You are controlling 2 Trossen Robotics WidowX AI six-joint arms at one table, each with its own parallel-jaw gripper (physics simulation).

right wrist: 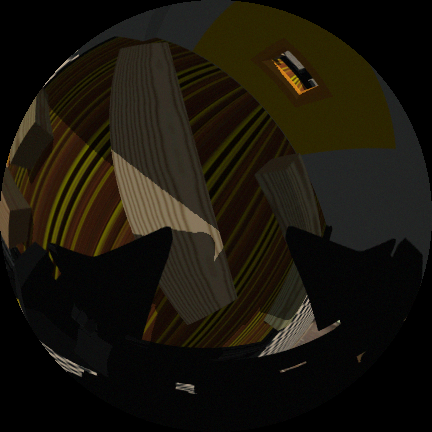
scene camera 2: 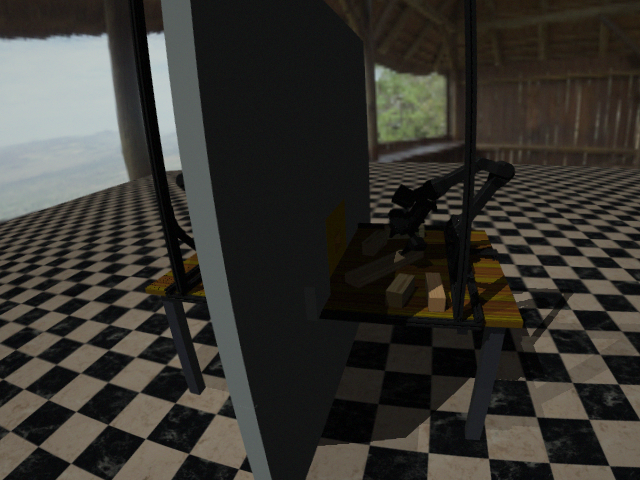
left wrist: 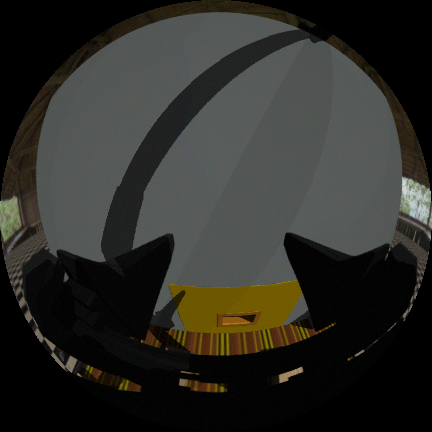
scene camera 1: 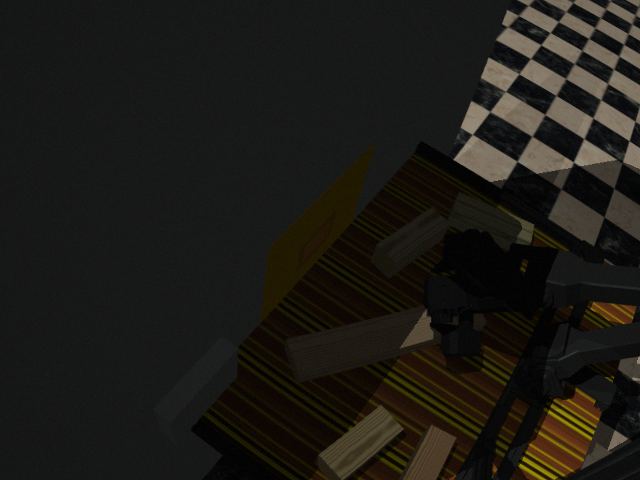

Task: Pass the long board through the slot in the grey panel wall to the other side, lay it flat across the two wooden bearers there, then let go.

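Where they show: left gripper, fingertip midpoint: [left wrist: 230, 239]; right gripper, fingertip midpoint: [right wrist: 230, 232] [scene camera 2: 395, 246]; left arm's base at its link origin: [right wrist: 302, 74]; right arm's base at its link origin: [scene camera 1: 531, 385].
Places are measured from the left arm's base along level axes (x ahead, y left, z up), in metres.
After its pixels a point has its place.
The long board [scene camera 1: 356, 345] {y -0.124, x 0.631, z 0.013 m} [scene camera 2: 369, 272] {y -0.168, x 0.618, z 0.013 m} [right wrist: 157, 120] {y -0.075, x 0.650, z 0.013 m} lies on the striped table, on the right arm's side of the grey panel wall [scene camera 1: 155, 155] {y -0.352, x 0.482, z 0.492 m} [scene camera 2: 279, 180] {y -0.504, x 0.483, z 0.380 m} [left wrist: 215, 150] {y 0.014, x 0.432, z 0.399 m} [right wrist: 370, 195] {y 0.212, x 0.483, z 0.128 m}. My right gripper [scene camera 1: 459, 343] [scene camera 2: 415, 248] [right wrist: 230, 232] {y 0.016, x 0.687, z 0.034 m} is open and empty, over the board's end farther from the wall. The slot shows in a yellow plate [scene camera 1: 281, 258] {y -0.137, x 0.484, z 0.126 m} [scene camera 2: 338, 222] {y -0.017, x 0.485, z 0.130 m} [left wrist: 200, 305] {y 0.047, x 0.431, z 0.129 m} [right wrist: 345, 115] {y 0.045, x 0.484, z 0.106 m} low on the wall. My left gripper [left wrist: 230, 239] {y 0.002, x 0.349, z 0.325 m} is open and empty, facing the wall's other side. Pale wood pieces [left wrist: 185, 382] {y 0.077, x 0.262, z 0.003 m} [left wrist: 290, 375] {y -0.145, x 0.254, z 0.019 m} show low in its view; whether these are the bearers I cannot tell.
Loose blocks [scene camera 1: 410, 242] {y 0.095, x 0.601, z 0.031 m} [scene camera 1: 359, 444] {y -0.264, x 0.724, z 0.028 m} [scene camera 1: 433, 454] {y -0.213, x 0.823, z 0.025 m} [scene camera 2: 400, 290] {y -0.304, x 0.727, z 0.028 m} [scene camera 2: 435, 293] {y -0.305, x 0.826, z 0.025 m} [right wrist: 292, 195] {y 0.071, x 0.610, z 0.026 m} lie around the board. A pale greenish block [scene camera 1: 488, 219] {y 0.251, x 0.695, z 0.028 m} lies near the table's far edge. A grey block [scene camera 1: 199, 382] {y -0.344, x 0.504, z 0.081 m} [scene camera 2: 311, 303] {y -0.415, x 0.499, z 0.030 m} juts from the wall. Dark frame posts [scene camera 2: 469, 103] {y -0.380, x 0.882, z 0.526 m} rise at the table.
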